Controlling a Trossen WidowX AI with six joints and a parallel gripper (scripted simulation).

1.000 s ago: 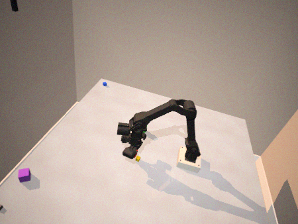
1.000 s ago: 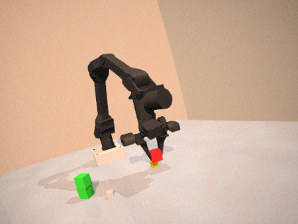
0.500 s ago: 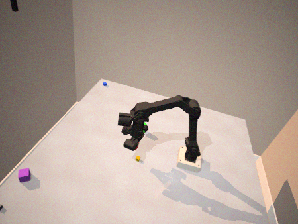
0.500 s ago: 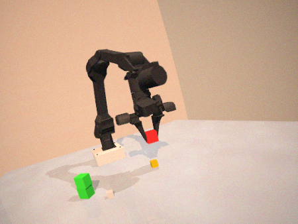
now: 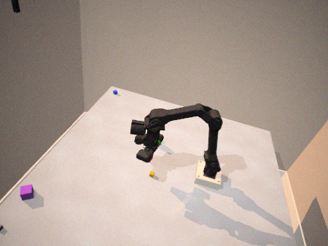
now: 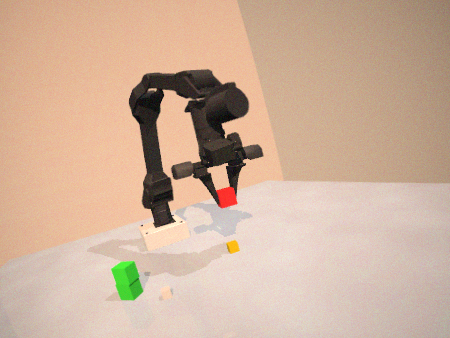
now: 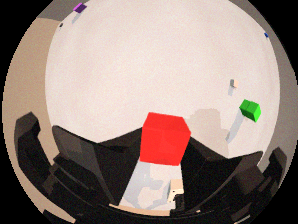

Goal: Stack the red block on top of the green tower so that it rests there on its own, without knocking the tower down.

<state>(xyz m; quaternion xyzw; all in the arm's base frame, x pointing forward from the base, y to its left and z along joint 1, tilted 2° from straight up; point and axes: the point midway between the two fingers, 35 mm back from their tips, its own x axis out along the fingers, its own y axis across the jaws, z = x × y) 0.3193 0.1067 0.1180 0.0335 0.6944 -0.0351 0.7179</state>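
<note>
Right now the small beige block is 18 cm to the right of my gripper tip, 11 cm below it and 7 cm ahead of it. From my gripper tip the other things lie so: purple block 43 cm ahead, 33 cm to the left, 10 cm below; small yellow block 11 cm below, 3 cm behind; red block 1 cm above.
</note>
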